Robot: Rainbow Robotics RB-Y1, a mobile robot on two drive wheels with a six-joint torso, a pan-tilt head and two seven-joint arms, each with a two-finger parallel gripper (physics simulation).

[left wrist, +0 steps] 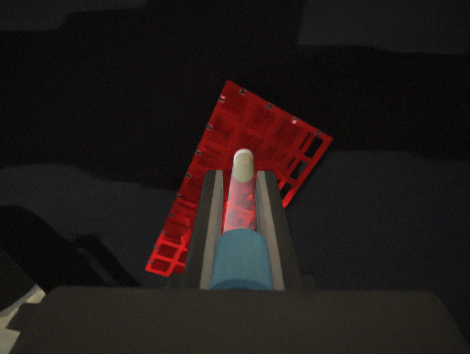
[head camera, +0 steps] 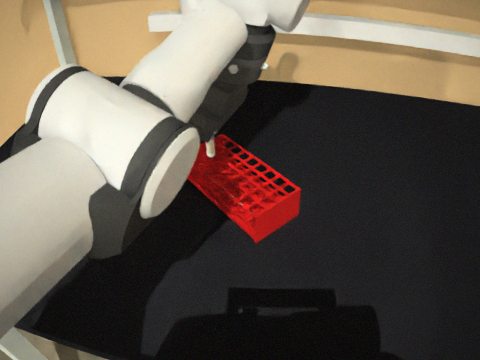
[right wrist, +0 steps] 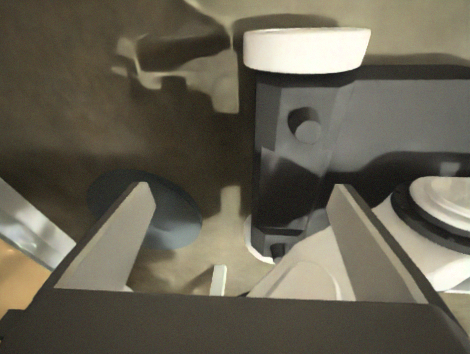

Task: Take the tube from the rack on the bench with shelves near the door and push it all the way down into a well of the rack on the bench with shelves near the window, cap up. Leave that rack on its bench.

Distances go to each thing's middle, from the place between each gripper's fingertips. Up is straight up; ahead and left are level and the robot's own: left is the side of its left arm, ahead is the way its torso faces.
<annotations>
Now: the red tube rack (head camera: 259, 210) 510 mm above my right hand, 490 mm ahead of it and 430 mm to the left of it. The rest, counted from my right hand: clear tube with blue cap (left wrist: 241, 262): 590 mm above, 510 mm ahead, 480 mm to the left.
Right now the red tube rack is 80 mm below my left hand, 50 mm to the right of it and 10 mm behind it. Round my left hand: clear tube with blue cap 10 mm to the right, 10 mm above.
</annotations>
